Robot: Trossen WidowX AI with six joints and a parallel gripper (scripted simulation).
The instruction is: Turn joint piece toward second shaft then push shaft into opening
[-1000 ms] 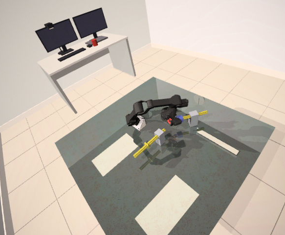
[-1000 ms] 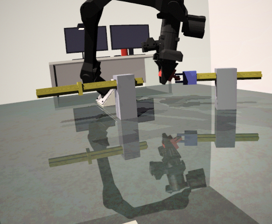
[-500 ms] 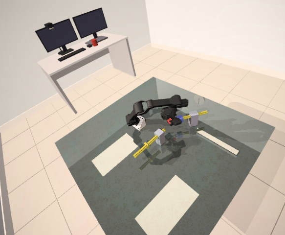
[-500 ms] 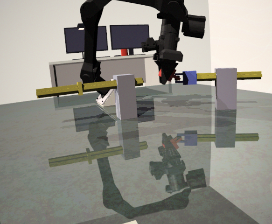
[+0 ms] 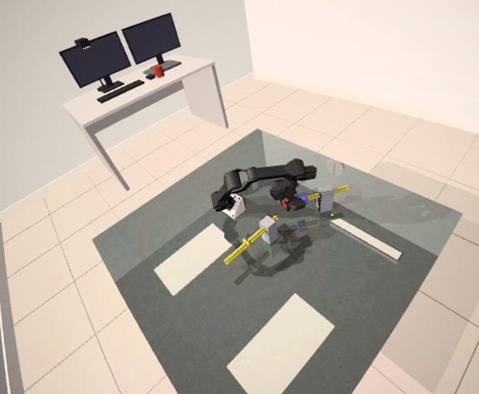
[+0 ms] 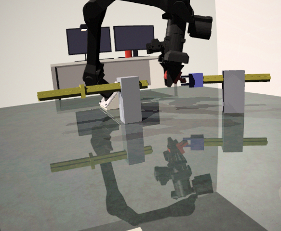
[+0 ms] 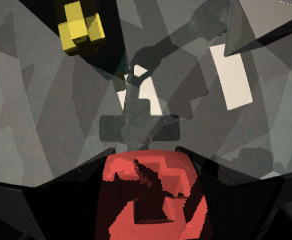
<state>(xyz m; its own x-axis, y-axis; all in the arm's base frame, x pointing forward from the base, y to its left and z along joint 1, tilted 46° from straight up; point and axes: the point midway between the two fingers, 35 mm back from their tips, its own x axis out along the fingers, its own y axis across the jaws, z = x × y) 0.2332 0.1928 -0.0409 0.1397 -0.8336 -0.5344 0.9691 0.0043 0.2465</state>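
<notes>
The red joint piece is 3 cm above my gripper tip and 2 cm to the left of it.
</notes>
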